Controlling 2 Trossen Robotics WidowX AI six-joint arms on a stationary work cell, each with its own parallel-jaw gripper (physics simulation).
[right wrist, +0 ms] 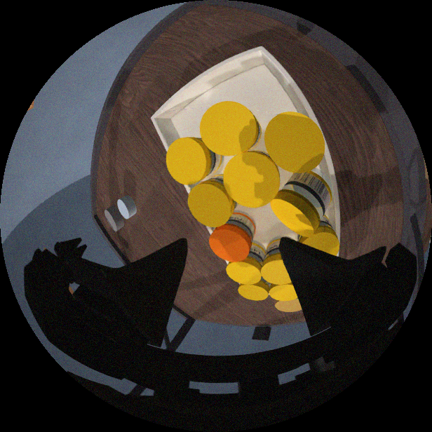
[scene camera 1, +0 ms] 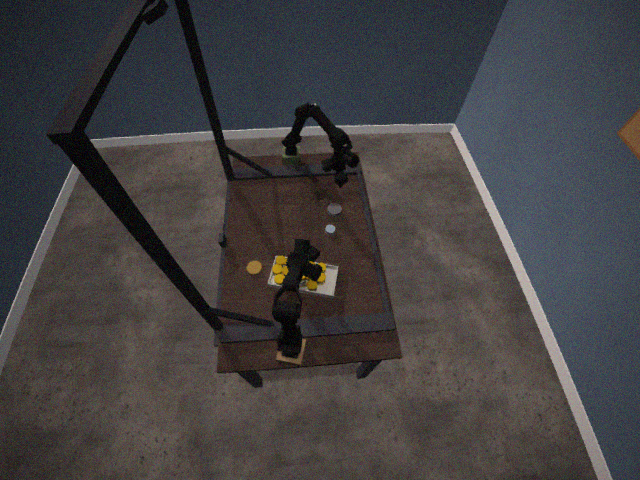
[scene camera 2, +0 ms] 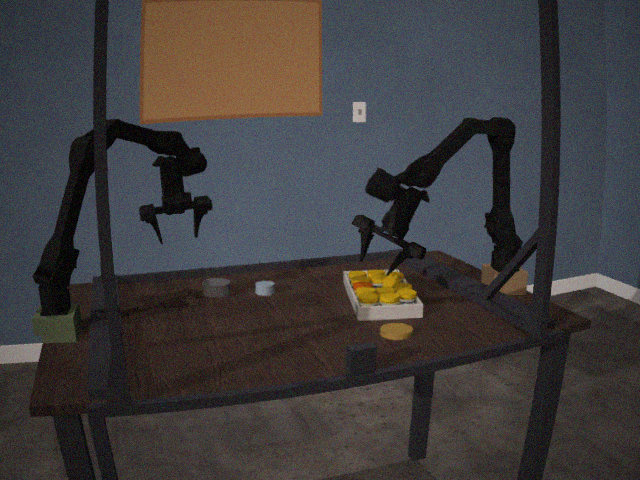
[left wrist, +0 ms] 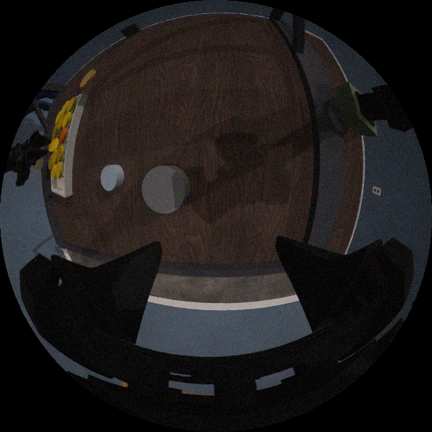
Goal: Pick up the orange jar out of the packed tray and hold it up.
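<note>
The orange jar stands among several yellow-lidded jars in the white tray, near the tray's long side. In the right wrist view its orange lid and part of its label show. One yellow-lidded jar leans and sits higher than its neighbours. My right gripper is open and empty, tilted above the tray's jars. My left gripper is open and empty, high above the table, far from the tray.
A grey cylinder and a smaller pale blue cylinder stand between the left gripper and the tray. A flat orange-tan disc lies beside the tray. Dark frame posts rise at the table's edge.
</note>
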